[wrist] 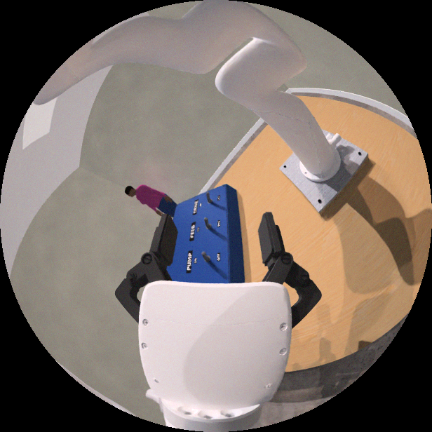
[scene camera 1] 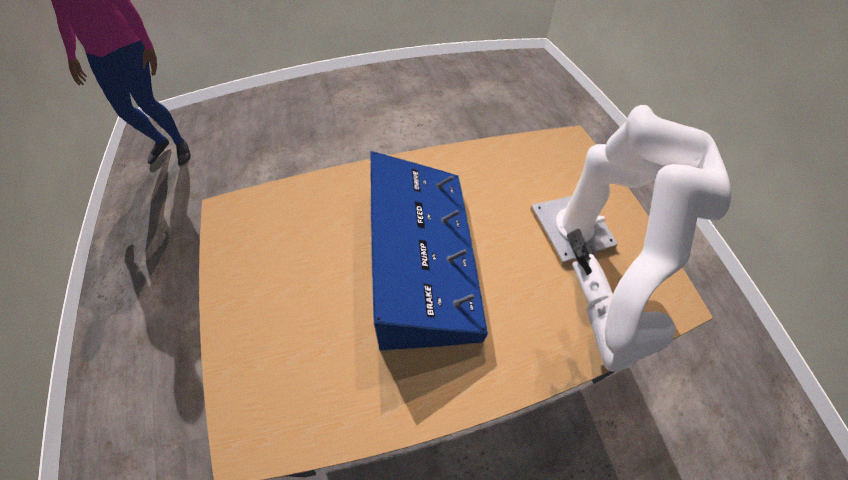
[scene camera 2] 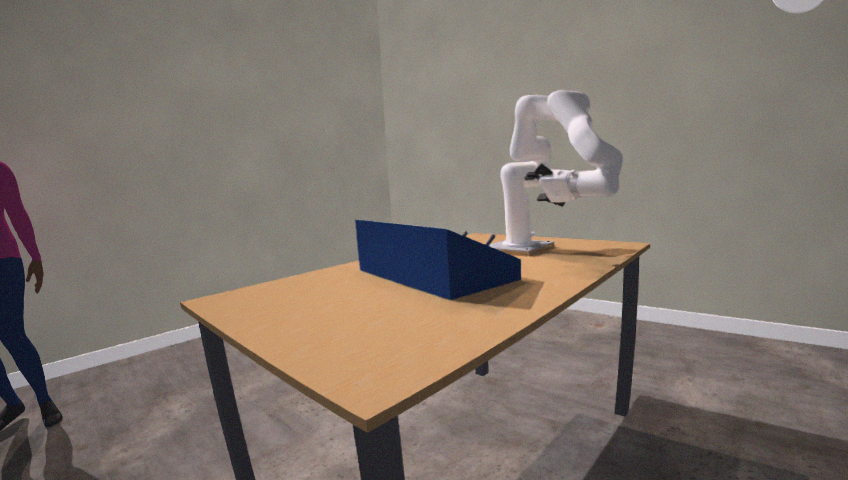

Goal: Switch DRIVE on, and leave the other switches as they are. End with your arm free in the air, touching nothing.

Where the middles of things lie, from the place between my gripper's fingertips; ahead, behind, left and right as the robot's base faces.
My hand is 31 cm short of the blue sloped switch panel (scene camera 1: 416,285), 18 cm to the left of it and 17 cm above it.
